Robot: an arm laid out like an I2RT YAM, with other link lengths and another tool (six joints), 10 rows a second.
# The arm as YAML. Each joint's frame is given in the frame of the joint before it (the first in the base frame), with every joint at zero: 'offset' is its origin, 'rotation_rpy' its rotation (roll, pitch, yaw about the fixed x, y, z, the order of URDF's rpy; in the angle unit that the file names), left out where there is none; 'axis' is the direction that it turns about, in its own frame. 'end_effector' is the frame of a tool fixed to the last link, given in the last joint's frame.
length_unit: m
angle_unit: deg
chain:
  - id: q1
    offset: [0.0, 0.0, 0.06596]
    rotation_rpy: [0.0, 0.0, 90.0]
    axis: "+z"
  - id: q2
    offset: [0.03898, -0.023, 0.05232]
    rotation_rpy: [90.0, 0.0, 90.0]
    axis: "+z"
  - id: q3
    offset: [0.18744, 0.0, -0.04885]
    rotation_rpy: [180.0, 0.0, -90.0]
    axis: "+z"
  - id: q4
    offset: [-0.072, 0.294, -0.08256]
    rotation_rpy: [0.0, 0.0, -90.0]
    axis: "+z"
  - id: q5
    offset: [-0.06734, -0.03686, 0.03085]
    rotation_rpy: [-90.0, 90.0, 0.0]
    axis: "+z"
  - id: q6
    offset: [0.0, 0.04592, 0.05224]
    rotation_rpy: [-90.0, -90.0, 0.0]
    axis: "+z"
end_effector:
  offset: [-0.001, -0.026, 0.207]
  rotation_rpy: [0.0, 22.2, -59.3]
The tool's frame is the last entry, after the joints.
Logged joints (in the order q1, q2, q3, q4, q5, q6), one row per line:
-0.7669, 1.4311, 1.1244, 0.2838, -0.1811, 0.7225
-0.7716, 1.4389, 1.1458, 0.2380, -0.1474, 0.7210
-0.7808, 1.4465, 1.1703, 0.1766, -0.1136, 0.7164
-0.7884, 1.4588, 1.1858, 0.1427, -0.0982, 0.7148
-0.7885, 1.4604, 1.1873, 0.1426, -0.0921, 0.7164
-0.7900, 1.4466, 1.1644, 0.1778, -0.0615, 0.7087
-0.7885, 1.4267, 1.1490, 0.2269, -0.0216, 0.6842
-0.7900, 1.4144, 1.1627, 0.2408, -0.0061, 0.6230
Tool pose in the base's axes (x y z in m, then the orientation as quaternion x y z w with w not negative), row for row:
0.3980, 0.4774, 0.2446, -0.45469, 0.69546, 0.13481, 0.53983
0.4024, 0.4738, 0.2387, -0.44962, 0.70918, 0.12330, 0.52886
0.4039, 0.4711, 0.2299, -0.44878, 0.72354, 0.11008, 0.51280
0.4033, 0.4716, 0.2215, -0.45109, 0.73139, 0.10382, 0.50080
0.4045, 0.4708, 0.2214, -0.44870, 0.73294, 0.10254, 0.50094
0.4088, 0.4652, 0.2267, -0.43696, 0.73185, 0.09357, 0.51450
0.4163, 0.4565, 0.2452, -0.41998, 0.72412, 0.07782, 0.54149
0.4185, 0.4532, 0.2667, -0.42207, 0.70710, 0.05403, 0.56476
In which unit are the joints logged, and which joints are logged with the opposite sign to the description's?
The joints are logged in radians. Opposite sign: q1.
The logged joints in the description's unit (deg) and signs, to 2 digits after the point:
43.94, 82.00, 64.42, 16.26, -10.38, 41.40
44.21, 82.44, 65.65, 13.64, -8.45, 41.31
44.74, 82.88, 67.05, 10.12, -6.51, 41.05
45.17, 83.58, 67.94, 8.18, -5.63, 40.96
45.18, 83.67, 68.03, 8.17, -5.28, 41.05
45.26, 82.88, 66.72, 10.19, -3.52, 40.61
45.18, 81.74, 65.83, 13.00, -1.24, 39.20
45.26, 81.04, 66.62, 13.80, -0.35, 35.70

